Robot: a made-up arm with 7 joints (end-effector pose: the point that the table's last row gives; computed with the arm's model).
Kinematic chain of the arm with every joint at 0, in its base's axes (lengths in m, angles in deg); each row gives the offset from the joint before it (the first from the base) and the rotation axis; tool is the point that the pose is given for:
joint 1: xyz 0 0.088 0 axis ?
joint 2: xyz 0 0.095 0 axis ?
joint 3: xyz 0 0 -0.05 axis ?
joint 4: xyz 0 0 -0.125 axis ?
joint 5: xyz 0 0 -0.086 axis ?
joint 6: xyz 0 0 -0.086 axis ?
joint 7: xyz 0 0 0 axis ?
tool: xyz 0 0 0
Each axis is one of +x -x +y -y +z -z.
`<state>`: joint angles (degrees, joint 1 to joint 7).
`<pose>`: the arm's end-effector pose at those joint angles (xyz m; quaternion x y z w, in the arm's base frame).
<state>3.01 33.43 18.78 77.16 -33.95 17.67 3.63</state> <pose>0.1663 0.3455 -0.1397 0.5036 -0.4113 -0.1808 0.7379</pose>
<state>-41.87 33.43 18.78 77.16 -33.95 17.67 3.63</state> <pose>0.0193 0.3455 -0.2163 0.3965 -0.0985 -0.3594 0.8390</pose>
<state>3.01 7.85 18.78 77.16 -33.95 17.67 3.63</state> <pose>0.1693 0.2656 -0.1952 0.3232 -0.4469 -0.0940 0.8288</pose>
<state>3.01 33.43 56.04 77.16 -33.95 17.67 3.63</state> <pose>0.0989 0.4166 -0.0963 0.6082 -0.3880 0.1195 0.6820</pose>
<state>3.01 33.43 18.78 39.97 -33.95 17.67 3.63</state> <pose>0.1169 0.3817 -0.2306 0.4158 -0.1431 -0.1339 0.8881</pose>
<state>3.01 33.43 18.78 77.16 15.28 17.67 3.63</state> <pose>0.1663 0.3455 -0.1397 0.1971 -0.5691 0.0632 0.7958</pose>
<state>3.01 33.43 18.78 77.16 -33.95 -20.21 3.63</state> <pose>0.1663 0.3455 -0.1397 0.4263 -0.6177 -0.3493 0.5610</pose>
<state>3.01 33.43 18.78 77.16 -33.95 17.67 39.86</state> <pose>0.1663 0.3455 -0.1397 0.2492 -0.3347 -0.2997 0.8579</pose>
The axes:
joint 1: -y
joint 2: +x
joint 3: +z
joint 4: -y
joint 5: +z
joint 6: +y
joint 7: -x

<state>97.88 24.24 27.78 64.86 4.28 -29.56 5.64</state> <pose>0.1757 0.3510 0.1634 -0.1711 0.9509 -0.2064 0.1549</pose>
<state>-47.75 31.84 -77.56 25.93 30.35 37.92 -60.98</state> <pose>-0.2251 0.2945 -0.2264 0.3750 0.3086 -0.6645 0.5680</pose>
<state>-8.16 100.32 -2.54 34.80 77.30 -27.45 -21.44</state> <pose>0.1045 0.4949 0.0379 0.5859 -0.6690 0.1727 0.4234</pose>
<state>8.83 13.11 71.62 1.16 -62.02 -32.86 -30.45</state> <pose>0.0528 0.2649 -0.3330 0.3741 -0.3372 0.1490 0.8510</pose>
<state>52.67 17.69 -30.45 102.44 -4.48 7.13 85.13</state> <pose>0.2129 0.1438 0.0198 -0.1368 -0.4613 -0.8347 0.2679</pose>
